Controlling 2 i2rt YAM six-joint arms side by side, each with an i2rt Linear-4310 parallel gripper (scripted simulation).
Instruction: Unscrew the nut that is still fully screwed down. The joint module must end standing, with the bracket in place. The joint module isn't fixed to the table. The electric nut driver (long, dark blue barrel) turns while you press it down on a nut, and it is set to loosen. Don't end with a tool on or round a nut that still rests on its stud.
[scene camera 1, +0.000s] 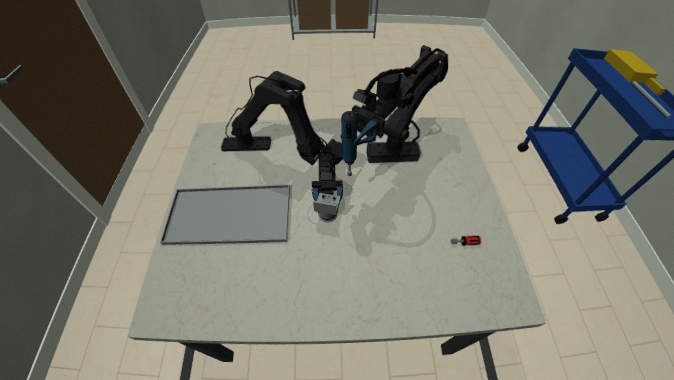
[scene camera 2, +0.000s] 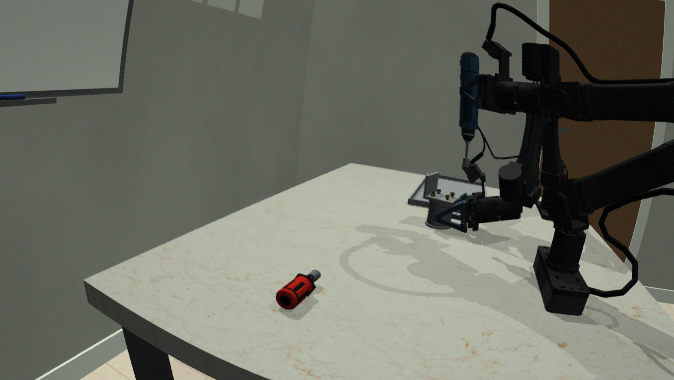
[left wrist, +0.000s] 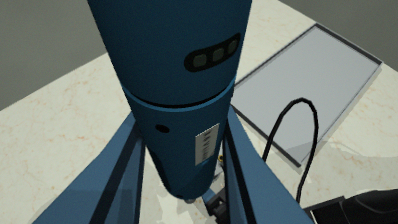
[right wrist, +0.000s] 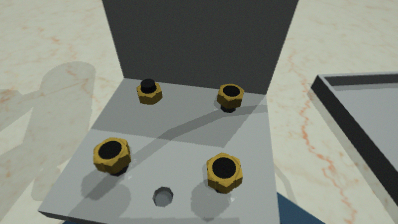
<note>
I see my left gripper (scene camera 2: 466, 92), my right gripper (scene camera 2: 436, 214), an electric nut driver (scene camera 2: 468, 119), a red-handled hand driver (scene camera 2: 288, 297), a shallow grey tray (scene camera 1: 244, 214) and a grey bracket (right wrist: 190, 56).
The electric nut driver is seen too in scene camera 1 (scene camera 1: 349, 118) and in the left wrist view (left wrist: 177, 72). The shallow grey tray also shows in scene camera 2 (scene camera 2: 447, 184) and in the left wrist view (left wrist: 319, 65). My left gripper also shows in scene camera 1 (scene camera 1: 347, 140) and in the left wrist view (left wrist: 183, 111). The right wrist view does not show the electric nut driver: it is out of frame. The left wrist view misses the red-handled hand driver: it is out of frame.
</note>
